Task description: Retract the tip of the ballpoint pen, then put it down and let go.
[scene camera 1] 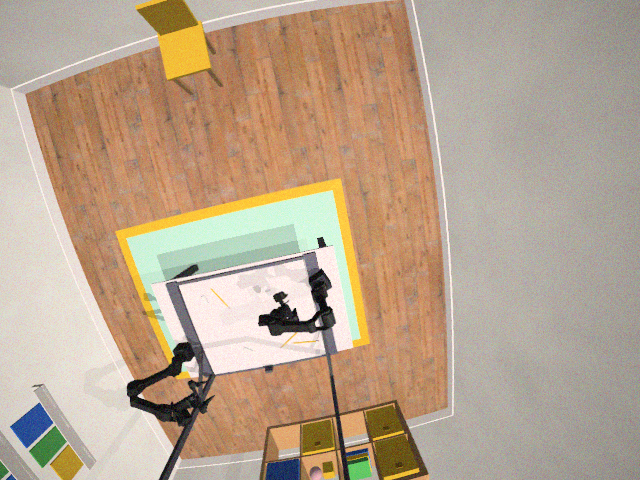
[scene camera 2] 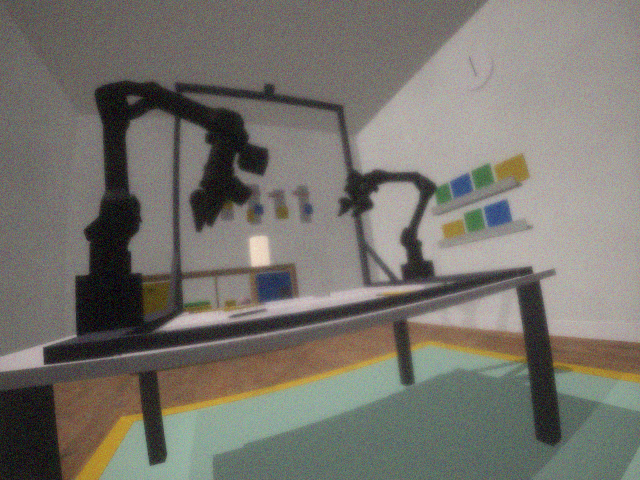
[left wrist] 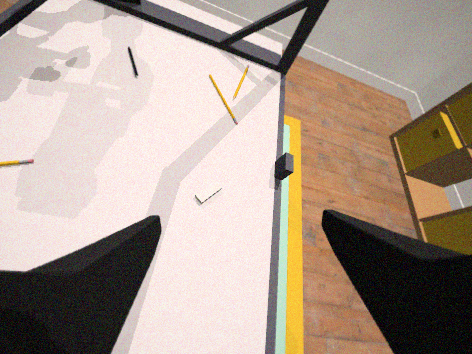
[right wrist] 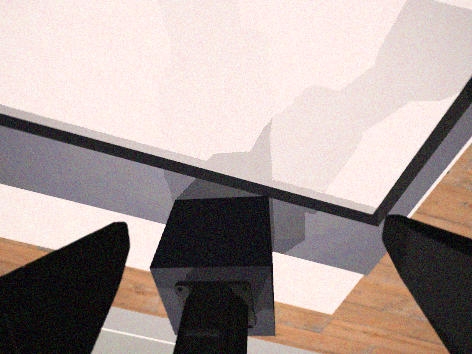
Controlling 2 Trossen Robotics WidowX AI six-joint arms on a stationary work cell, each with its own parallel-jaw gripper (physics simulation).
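Pixels of known places: left gripper, fingertip midpoint: point(scene camera 1: 211, 388) point(scene camera 2: 344, 216) point(left wrist: 242, 220); right gripper, fingertip midpoint: point(scene camera 1: 291, 301) point(scene camera 2: 203, 229) point(right wrist: 257, 230); left arm's base, origin of the base link: point(scene camera 1: 181, 356); right arm's base, origin of the base link: point(scene camera 1: 320, 285) point(right wrist: 217, 304).
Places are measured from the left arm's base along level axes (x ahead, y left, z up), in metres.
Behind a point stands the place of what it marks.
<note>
A thin black pen point(left wrist: 132, 62) @(y 0.202, x 0.735, z -0.080 m) lies on the white table point(left wrist: 220, 270) @(y -0.143, x 0.279, z -0.087 m) at the upper left of the left wrist view. It also shows as a dark bar point(scene camera 2: 247, 313) @(y 0.211, x 0.748, z -0.083 m) in scene camera 2. Its tip is too small to make out. In scene camera 1 it does not show. My left gripper point(left wrist: 242, 220) @(y -0.079, x 0.281, z 0.237 m) point(scene camera 1: 202, 395) @(y -0.079, x 0.281, z 0.237 m) is open and empty, raised high near the table's lower left corner in scene camera 1, far from the pen. My right gripper point(right wrist: 257, 230) @(y 0.318, x 0.833, z 0.110 m) is open and empty, high over the table.
Two yellow pencils point(left wrist: 223, 99) @(y -0.059, x 0.722, z -0.081 m) point(left wrist: 241, 82) @(y -0.098, x 0.820, z -0.080 m) lie close together; another pencil point(left wrist: 17, 162) @(y 0.268, x 0.385, z -0.081 m) point(scene camera 1: 219, 298) @(y 0.333, x 0.352, z -0.080 m) lies apart. A small pale object point(left wrist: 207, 196) @(y -0.083, x 0.416, z -0.075 m) with a dark edge lies on the table. A dark frame point(left wrist: 187, 32) @(y 0.113, x 0.951, z -0.075 m) borders the table, with posts rising from it.
</note>
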